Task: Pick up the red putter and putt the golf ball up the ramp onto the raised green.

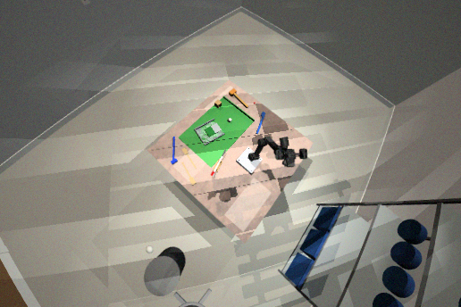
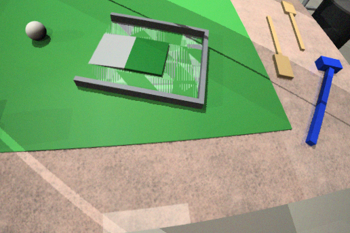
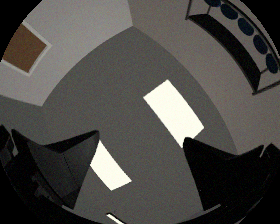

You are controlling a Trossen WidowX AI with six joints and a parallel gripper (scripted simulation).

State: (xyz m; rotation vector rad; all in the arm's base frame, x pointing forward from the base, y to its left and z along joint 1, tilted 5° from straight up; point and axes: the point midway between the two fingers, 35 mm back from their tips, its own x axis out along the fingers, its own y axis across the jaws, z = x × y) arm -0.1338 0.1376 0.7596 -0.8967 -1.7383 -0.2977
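Right now my gripper tip is 78 cm above the red putter, 37 cm short of it and 17 cm to the right of it. The rest, counted from my gripper tip: blue putter (82 cm below, 80 cm ahead, 40 cm to the left); white golf ball (81 cm below, 64 cm ahead, 27 cm to the right).
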